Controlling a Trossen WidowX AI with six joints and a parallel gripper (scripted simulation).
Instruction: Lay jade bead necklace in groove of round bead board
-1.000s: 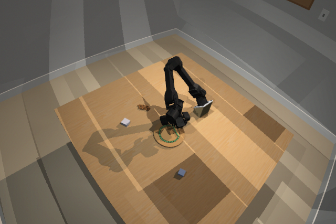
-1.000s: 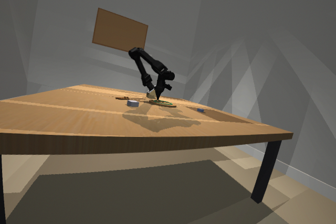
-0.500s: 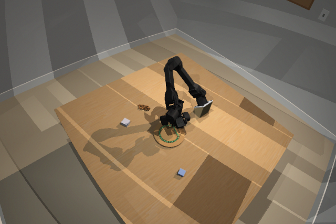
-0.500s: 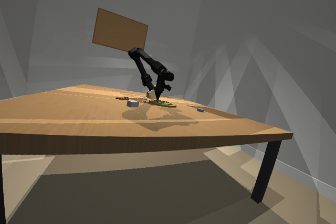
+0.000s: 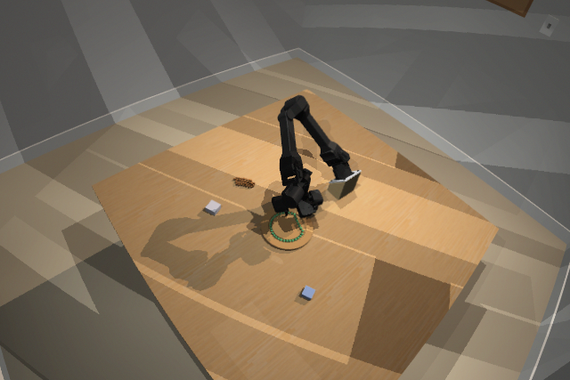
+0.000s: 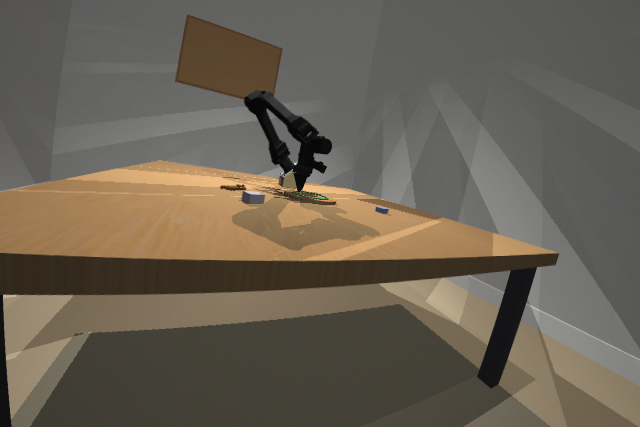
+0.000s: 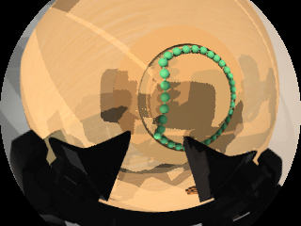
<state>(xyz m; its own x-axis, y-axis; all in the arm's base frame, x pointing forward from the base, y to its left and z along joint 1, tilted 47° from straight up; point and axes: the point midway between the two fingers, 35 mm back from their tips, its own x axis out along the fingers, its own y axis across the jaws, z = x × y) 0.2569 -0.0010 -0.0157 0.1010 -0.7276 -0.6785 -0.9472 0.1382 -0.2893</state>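
The round wooden bead board is 60 mm ahead of my gripper tip, 30 mm to the left of it and 10 mm below it. From my gripper tip the other things lie so: blue block: 290 mm to the left, 150 mm ahead, 10 mm below; pale grey block: 260 mm ahead, 180 mm to the right, 10 mm below.
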